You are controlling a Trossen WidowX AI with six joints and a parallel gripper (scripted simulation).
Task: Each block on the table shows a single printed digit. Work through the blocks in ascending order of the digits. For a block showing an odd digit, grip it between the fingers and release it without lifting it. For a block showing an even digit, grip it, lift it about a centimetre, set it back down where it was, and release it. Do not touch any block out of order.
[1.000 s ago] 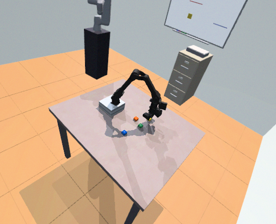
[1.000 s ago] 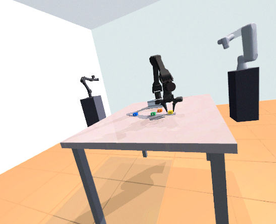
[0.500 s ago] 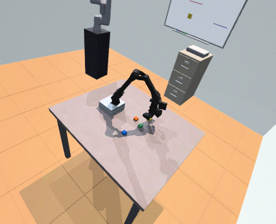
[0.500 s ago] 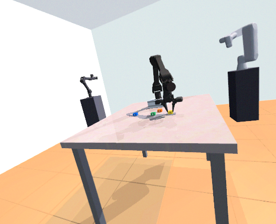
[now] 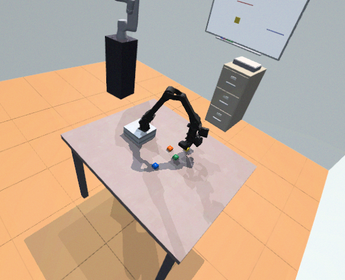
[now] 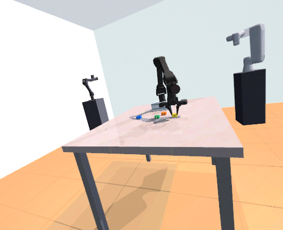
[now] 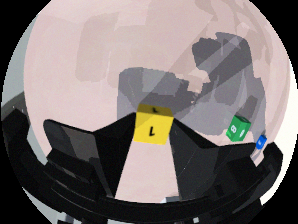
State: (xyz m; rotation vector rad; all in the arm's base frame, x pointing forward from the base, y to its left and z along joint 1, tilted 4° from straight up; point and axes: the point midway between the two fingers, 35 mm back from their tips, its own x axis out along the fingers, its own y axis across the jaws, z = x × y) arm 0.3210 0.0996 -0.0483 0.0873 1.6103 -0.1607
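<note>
Now: gripper tip 10 mm past the yellow block. Also, from my gripper tip: blue block: 280 mm to the right, 80 mm behind; then orange block: 100 mm behind, 80 mm to the right; then green block: 130 mm to the right, 20 mm behind.
</note>
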